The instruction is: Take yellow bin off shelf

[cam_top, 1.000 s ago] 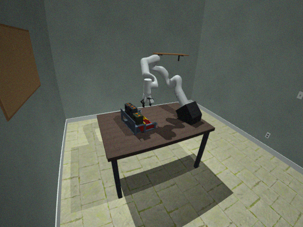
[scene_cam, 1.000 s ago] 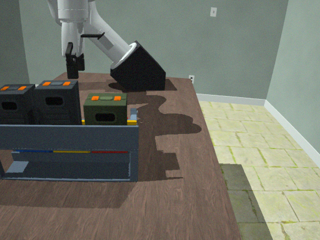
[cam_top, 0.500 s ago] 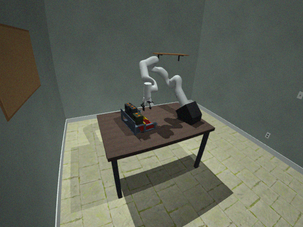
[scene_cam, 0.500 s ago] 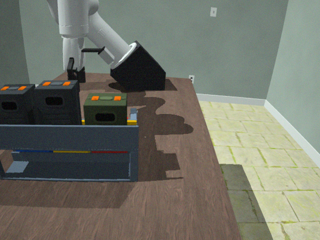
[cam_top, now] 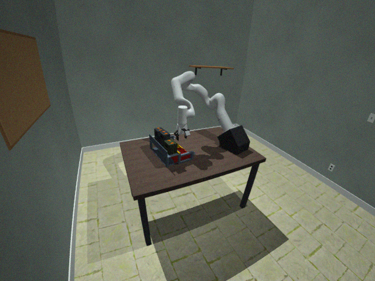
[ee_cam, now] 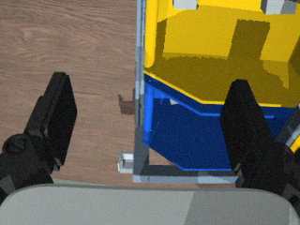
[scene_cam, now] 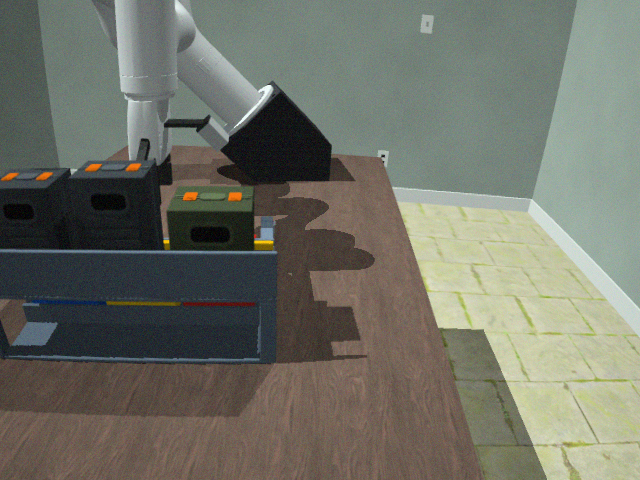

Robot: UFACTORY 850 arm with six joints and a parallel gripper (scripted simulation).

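Now: hand 130 mm above the shelf rail and 10 mm past it. Round my hand: blue open bin 100 mm to the right, 100 mm ahead, 90 mm below; red bin 120 mm to the left, 90 mm below, 70 mm ahead; yellow open bin 90 mm below, 80 mm ahead, 10 mm to the left.
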